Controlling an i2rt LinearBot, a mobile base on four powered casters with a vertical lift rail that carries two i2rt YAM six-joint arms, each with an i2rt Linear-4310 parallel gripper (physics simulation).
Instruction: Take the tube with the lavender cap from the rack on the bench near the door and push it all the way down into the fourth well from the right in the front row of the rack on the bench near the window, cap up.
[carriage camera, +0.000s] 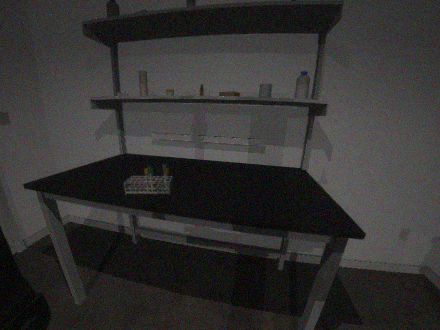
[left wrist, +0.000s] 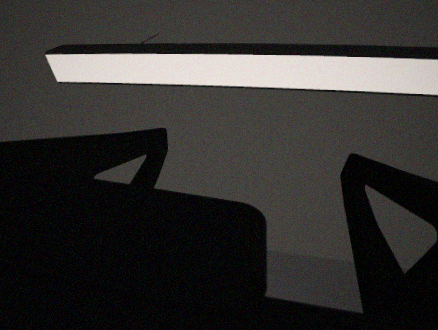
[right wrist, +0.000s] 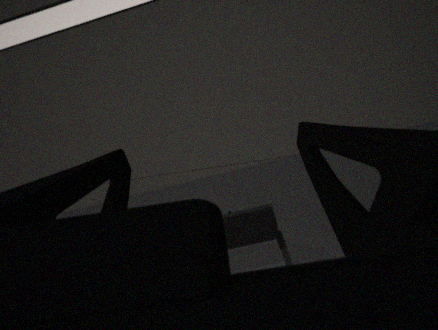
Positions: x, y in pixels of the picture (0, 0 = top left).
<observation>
My left gripper shows in the left wrist view (253, 151); in the carriage camera view it is out of frame, in the right wrist view it is out of frame. My right gripper shows in the right wrist view (212, 146); in the carriage camera view it is out of frame, in the left wrist view it is out of frame.
</observation>
